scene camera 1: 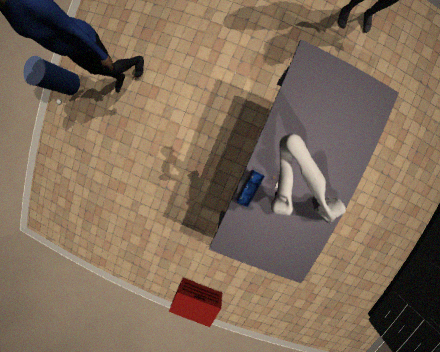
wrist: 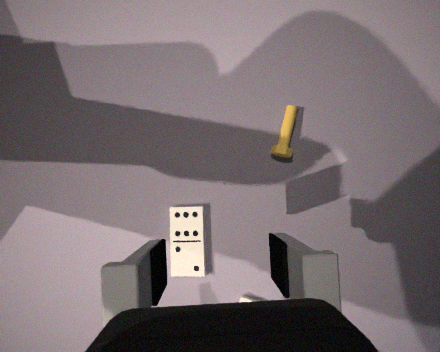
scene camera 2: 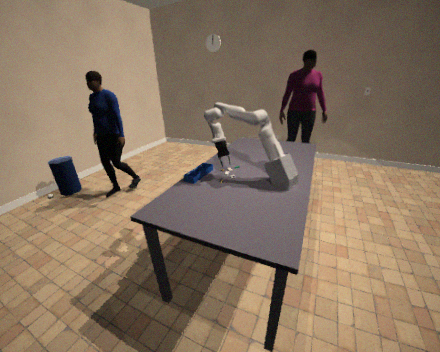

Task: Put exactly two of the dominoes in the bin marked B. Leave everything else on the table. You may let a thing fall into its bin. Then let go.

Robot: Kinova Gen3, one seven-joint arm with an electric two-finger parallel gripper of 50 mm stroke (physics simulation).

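Seen in the pictures: gripper, fingertip midpoint: [wrist: 218, 258] [scene camera 2: 226, 165]; arm's base at its link origin: [scene camera 2: 276, 158].
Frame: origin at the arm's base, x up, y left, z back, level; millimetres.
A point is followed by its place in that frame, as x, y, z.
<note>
A white domino [wrist: 187, 241] @(-155, 87, -279) with black dots lies flat on the table in the wrist view, beside the left-hand finger. My gripper [wrist: 218, 258] @(-70, 109, -315) [scene camera 2: 226, 166] @(-70, 109, -315) is open and empty above the table; the domino is off-centre, toward the left-hand finger. Part of another white piece [wrist: 250, 299] @(-158, 75, -338) shows at the gripper housing's edge; the rest is hidden. Small white pieces [scene camera 2: 229, 172] @(-159, 40, -342) lie under the gripper in scene camera 2, too small to tell apart. A blue bin unit [scene camera 1: 250, 188] @(-155, 182, -502) [scene camera 2: 190, 178] @(-129, 306, -477) with compartments stands near the table's edge; its letters and contents cannot be read.
A yellow bolt [wrist: 286, 130] @(-153, 191, -303) [scene camera 2: 222, 181] @(-152, 199, -298) lies on the table ahead of the fingers in the wrist view. A small green thing [scene camera 2: 237, 167] @(-159, -75, -331) lies beside the white pieces. The arm's base [scene camera 2: 282, 171] @(-45, 77, 69) stands on the table [scene camera 1: 325, 100] @(-163, -634, -388) [scene camera 2: 225, 215] @(-163, 494, -77). Two people stand away from it.
</note>
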